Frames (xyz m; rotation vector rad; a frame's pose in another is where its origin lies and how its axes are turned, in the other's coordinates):
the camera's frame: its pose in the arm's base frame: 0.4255 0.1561 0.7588 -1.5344 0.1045 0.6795
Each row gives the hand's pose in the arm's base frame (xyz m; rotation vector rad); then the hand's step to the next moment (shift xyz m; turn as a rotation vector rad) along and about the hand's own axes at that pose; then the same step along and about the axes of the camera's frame.
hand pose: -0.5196 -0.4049 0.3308 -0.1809 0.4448 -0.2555
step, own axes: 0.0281 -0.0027 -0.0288 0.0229 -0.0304 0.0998
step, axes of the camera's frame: 0.0214 0.0281 -0.0194 -0.0013 -0.1004 -0.0363
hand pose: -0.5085 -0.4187 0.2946 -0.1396 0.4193 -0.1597
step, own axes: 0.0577 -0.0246 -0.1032 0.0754 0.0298 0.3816
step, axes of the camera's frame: 0.0424 0.1003 -0.0522 0.0594 -0.3855 -0.0073
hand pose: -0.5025 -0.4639 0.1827 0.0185 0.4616 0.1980
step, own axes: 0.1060 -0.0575 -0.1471 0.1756 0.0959 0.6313
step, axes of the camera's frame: 0.1034 0.1465 -0.0634 0.1556 -0.6432 0.0259
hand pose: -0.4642 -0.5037 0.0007 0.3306 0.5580 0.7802
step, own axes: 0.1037 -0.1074 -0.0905 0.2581 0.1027 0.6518
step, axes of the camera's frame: 0.1349 0.1082 -0.0244 0.2269 -0.6680 0.0656
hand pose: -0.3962 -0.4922 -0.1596 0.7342 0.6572 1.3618
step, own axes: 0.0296 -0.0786 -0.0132 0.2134 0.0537 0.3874
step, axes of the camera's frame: 0.0751 0.0395 0.0049 0.1662 -0.4034 0.0903
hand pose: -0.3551 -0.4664 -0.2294 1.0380 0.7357 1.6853
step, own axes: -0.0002 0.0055 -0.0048 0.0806 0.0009 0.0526
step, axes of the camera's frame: -0.0072 0.0012 0.0006 0.0311 -0.0665 0.0622
